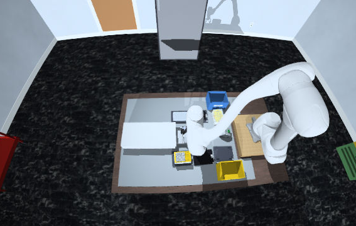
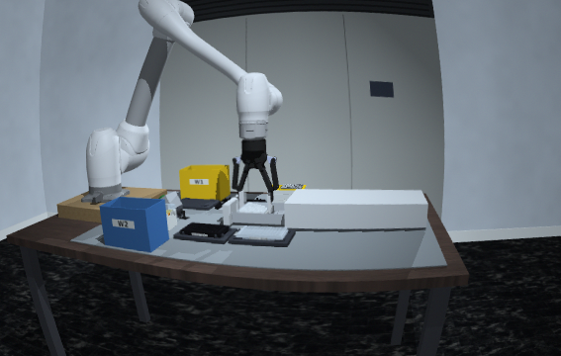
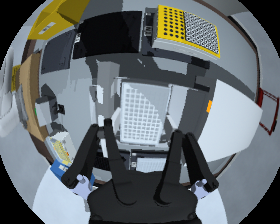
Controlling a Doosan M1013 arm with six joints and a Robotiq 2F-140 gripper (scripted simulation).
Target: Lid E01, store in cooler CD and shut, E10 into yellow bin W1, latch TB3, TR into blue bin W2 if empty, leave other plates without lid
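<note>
My gripper is now 10 mm above the grey plate lid. From my hand the other things lie so: yellow tip rack TR: 160 mm to the left, 90 mm ahead; then white well plate: 20 mm below; then drawer: 30 mm below, 30 mm ahead, 10 mm to the right.
</note>
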